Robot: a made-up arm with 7 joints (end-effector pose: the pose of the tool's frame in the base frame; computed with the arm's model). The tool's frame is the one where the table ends. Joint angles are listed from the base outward.
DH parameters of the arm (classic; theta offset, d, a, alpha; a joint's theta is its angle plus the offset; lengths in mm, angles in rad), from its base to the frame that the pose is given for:
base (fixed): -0.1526 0 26.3 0
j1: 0.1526 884 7 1.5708
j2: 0 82 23 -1.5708
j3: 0 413 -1 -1.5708
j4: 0 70 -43 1.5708
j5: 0 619 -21 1.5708
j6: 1.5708 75 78 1.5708
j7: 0.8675 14 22.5 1.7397
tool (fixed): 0.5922 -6 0 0
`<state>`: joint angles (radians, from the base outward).
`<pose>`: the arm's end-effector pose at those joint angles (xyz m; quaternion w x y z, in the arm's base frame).
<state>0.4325 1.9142 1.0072 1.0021 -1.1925 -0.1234 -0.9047</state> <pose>-0.9854 -0.0369 0.8487 0.1952 -0.4402 -0.5292 -0.6987</pose>
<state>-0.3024 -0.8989 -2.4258 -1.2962 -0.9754 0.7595 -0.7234</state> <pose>0.8371 0.0816 0.6781 0.7579 0.5552 0.3411 -0.0312</pose>
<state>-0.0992 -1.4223 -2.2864 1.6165 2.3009 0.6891 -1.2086</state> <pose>0.2260 -0.6809 1.3166 0.4123 -0.5822 -0.0426 -0.6994</pose>
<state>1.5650 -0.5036 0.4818 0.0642 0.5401 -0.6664 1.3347</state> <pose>0.0733 0.5875 1.7798 0.6223 -0.4873 0.3683 0.4895</pose>
